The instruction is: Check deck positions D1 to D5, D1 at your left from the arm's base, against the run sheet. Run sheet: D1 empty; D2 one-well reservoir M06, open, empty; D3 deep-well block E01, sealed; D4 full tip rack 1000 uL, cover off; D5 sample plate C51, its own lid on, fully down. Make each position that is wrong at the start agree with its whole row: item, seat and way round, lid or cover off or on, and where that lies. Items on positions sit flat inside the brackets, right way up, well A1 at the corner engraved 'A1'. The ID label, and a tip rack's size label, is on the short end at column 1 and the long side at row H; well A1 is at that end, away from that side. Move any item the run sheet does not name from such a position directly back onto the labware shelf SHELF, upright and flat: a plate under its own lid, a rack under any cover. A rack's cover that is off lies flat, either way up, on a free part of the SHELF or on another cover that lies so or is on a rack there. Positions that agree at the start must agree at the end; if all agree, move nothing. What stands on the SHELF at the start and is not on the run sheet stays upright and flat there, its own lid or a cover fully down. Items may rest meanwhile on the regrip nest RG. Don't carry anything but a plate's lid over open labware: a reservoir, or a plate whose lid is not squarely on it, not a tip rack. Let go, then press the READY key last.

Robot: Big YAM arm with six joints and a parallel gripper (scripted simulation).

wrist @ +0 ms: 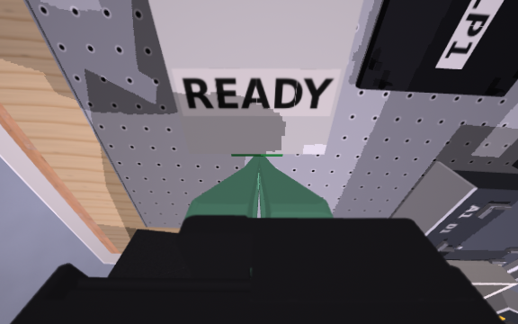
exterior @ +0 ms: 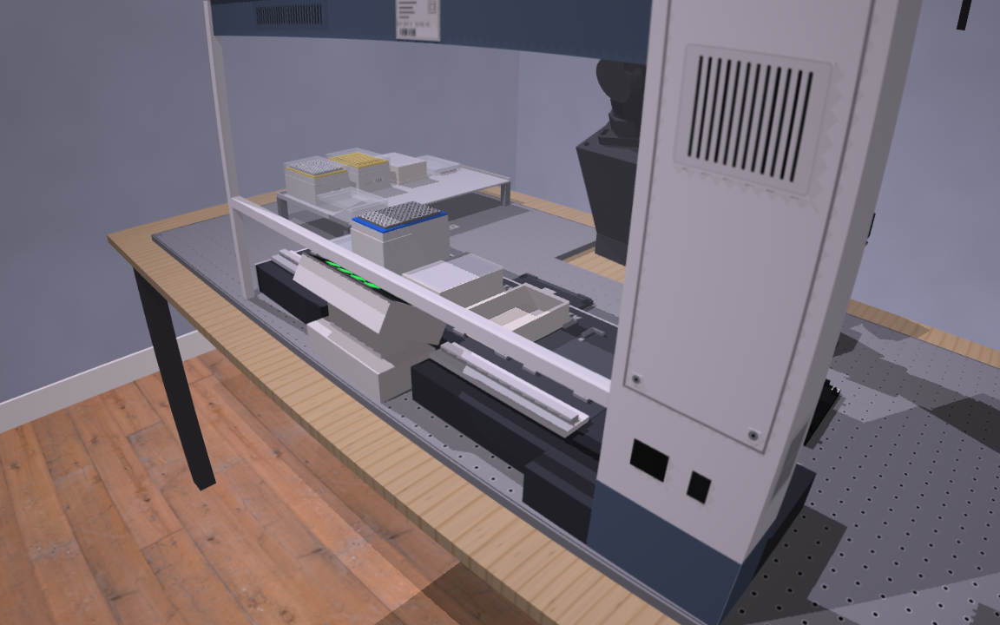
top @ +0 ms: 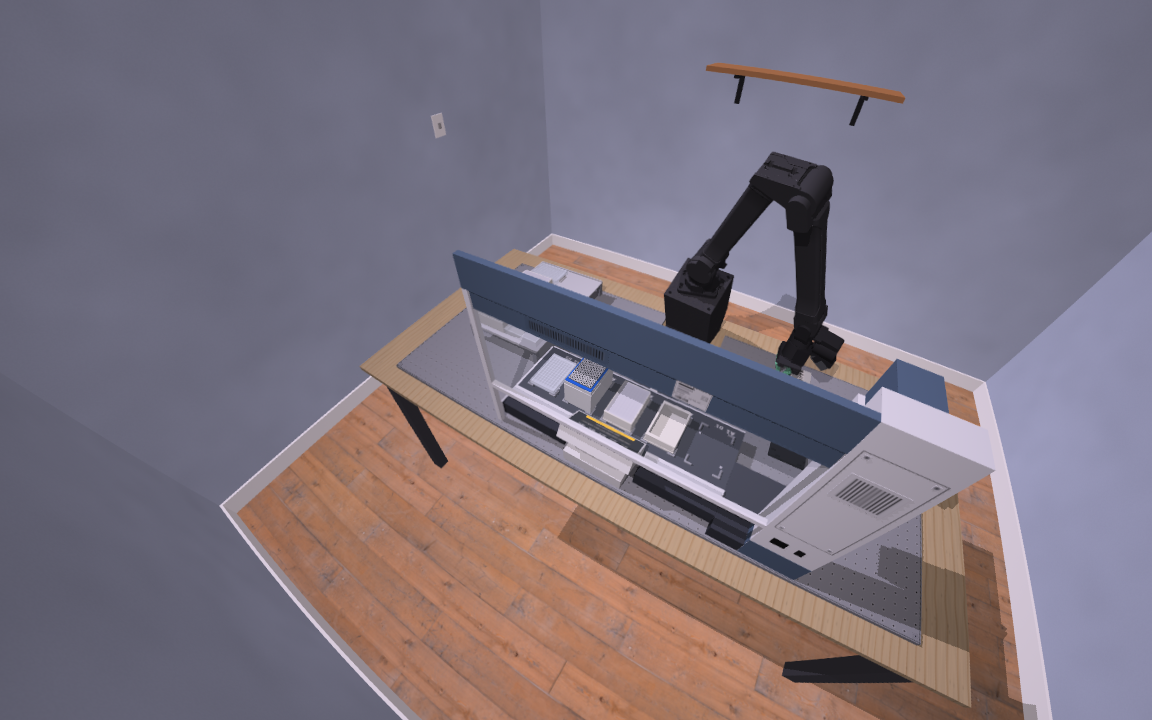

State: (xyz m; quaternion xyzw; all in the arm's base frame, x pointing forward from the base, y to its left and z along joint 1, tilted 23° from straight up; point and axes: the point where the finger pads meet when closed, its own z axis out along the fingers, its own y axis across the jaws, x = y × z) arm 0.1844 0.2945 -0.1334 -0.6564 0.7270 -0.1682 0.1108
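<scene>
The green ready key is 20 mm to the left of my hand. Also, from my hand: black pad marked LP1 (180 mm ahead, 80 mm below, 60 mm to the left); then side tower (510 mm ahead, 190 mm above, 20 mm to the left); then regrip nest RG (350 mm to the right, 110 mm ahead, 80 mm below).
</scene>
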